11 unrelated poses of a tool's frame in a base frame.
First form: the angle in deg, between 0 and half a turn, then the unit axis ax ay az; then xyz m.
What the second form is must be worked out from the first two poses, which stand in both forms.
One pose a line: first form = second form
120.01 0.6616 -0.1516 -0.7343 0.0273 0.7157 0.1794 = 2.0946 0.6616 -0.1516 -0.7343 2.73 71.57 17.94
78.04 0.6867 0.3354 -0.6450 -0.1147 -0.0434 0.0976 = 1.3621 0.6867 0.3354 -0.6450 -11.47 -4.34 9.76
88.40 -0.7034 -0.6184 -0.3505 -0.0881 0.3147 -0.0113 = 1.5429 -0.7034 -0.6184 -0.3505 -8.81 31.47 -1.13
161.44 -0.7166 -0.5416 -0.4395 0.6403 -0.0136 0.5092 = 2.8177 -0.7166 -0.5416 -0.4395 64.03 -1.36 50.92
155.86 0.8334 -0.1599 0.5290 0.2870 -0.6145 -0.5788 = 2.7203 0.8334 -0.1599 0.5290 28.70 -61.45 -57.88
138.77 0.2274 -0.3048 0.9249 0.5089 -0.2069 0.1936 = 2.4220 0.2274 -0.3048 0.9249 50.89 -20.69 19.36
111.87 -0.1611 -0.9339 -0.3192 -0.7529 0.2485 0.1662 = 1.9525 -0.1611 -0.9339 -0.3192 -75.29 24.85 16.62
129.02 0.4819 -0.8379 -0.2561 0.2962 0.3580 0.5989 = 2.2518 0.4819 -0.8379 -0.2561 29.62 35.80 59.89
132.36 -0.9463 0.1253 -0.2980 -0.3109 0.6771 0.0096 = 2.3101 -0.9463 0.1253 -0.2980 -31.09 67.71 0.96
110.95 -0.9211 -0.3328 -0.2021 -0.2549 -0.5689 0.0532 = 1.9364 -0.9211 -0.3328 -0.2021 -25.49 -56.89 5.32
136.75 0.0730 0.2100 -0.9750 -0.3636 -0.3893 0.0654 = 2.3867 0.0730 0.2100 -0.9750 -36.36 -38.93 6.54
